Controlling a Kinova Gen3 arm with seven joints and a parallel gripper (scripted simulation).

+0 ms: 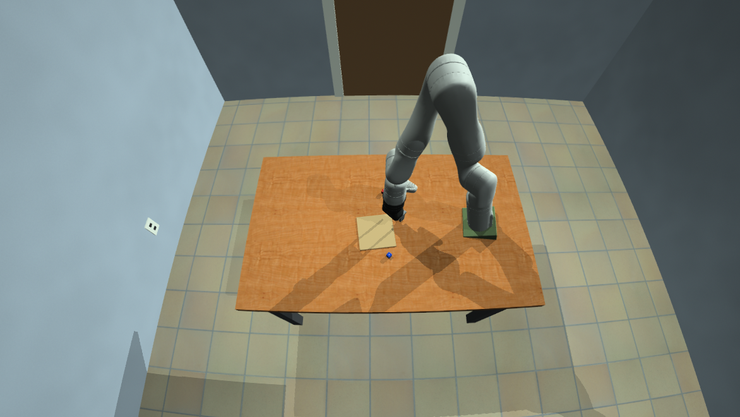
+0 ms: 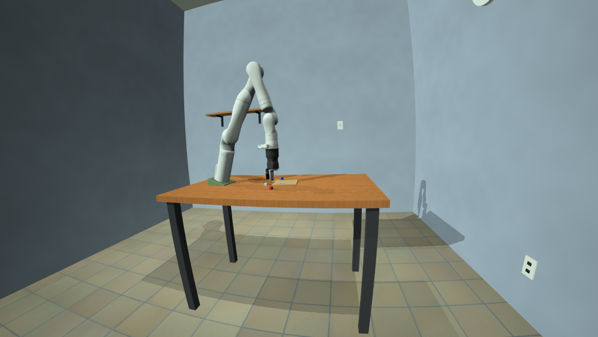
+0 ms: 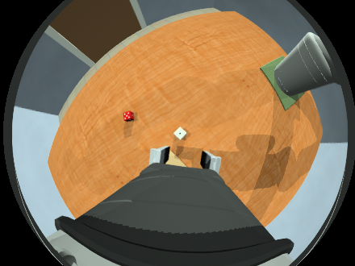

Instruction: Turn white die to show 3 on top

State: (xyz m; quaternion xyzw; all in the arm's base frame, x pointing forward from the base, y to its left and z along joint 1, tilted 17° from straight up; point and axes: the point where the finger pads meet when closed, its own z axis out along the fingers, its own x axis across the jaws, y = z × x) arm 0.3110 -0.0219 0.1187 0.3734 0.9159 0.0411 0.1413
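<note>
My hand is 1 cm past the white die, 3 cm to the left of it and 4 cm above it. The rest, counted from my hand: blue die: 3 cm ahead, 16 cm to the left, 4 cm below; red die: 5 cm ahead, 12 cm to the right, 4 cm below; tan mat: 8 cm ahead, 6 cm to the left, 4 cm below.
</note>
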